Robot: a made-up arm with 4 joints.
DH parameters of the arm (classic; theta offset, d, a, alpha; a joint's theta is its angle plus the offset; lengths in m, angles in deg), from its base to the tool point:
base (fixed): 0 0 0 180
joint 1: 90 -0.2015 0.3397 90
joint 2: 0 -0.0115 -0.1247 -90
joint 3: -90 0.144 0.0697 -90
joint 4: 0 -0.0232 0.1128 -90
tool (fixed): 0 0.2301 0 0
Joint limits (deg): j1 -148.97..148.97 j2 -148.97..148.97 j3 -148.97..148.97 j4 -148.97..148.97
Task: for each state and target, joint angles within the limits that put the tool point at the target. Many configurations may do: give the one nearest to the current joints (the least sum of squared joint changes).
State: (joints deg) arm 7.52 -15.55 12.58 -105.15
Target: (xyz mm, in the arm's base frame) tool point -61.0 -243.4 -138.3
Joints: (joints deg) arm 59.35 13.37 20.05 -124.97
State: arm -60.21 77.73 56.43 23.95
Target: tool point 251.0 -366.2 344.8
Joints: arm -34.28 91.87 53.41 44.26
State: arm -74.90 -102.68 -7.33 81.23
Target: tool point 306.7 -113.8 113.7
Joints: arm -91.34 -89.91 -30.20 71.62
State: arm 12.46 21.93 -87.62 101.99
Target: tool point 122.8 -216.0 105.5
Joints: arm -13.67 65.35 -122.25 113.35
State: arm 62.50 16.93 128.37 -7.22
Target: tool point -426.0 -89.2 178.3
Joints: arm 46.34 65.53 148.97 -24.75
